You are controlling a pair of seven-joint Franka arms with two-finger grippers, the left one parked.
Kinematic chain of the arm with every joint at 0, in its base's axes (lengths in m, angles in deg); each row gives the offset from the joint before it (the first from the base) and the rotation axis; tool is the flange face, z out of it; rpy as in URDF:
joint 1: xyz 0 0 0.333 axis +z
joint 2: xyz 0 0 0 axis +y
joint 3: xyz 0 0 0.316 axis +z
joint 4: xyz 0.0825 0 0 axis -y
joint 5: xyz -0.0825 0 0.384 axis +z
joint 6: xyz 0 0 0 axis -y
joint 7: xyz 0.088 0 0 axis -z
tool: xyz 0 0 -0.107 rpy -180 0 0
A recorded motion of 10 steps. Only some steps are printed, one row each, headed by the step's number.
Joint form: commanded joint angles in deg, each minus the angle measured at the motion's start. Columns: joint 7, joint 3, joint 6, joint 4, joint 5, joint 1, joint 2.
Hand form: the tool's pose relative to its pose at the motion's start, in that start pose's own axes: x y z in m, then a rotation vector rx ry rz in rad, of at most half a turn. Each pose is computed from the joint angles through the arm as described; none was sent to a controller.
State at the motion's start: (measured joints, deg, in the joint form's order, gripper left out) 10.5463 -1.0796 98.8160 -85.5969 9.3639 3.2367 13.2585
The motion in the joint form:
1: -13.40 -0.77 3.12 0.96 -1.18 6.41 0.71
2: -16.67 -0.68 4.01 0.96 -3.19 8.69 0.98
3: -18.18 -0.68 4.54 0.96 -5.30 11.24 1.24
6: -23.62 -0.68 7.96 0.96 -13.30 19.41 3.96
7: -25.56 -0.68 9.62 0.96 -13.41 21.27 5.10
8: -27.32 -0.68 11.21 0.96 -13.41 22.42 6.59
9: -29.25 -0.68 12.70 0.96 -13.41 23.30 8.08
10: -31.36 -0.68 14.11 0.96 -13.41 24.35 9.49
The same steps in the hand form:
1: -0.0079 -0.0611 0.0049 -0.0180 0.0461 -0.3361
2: -0.0134 -0.0833 0.0104 -0.0516 0.0541 -0.4404
3: -0.0212 -0.1070 0.0167 -0.0869 0.0567 -0.5180
6: -0.0440 -0.1824 0.0547 -0.2214 0.0683 -0.7875
7: -0.0496 -0.2024 0.0685 -0.2219 0.0727 -0.8568
8: -0.0508 -0.2154 0.0855 -0.2223 0.0703 -0.9097
9: -0.0510 -0.2255 0.1024 -0.2233 0.0660 -0.9606
10: -0.0533 -0.2369 0.1188 -0.2242 0.0612 -1.0176

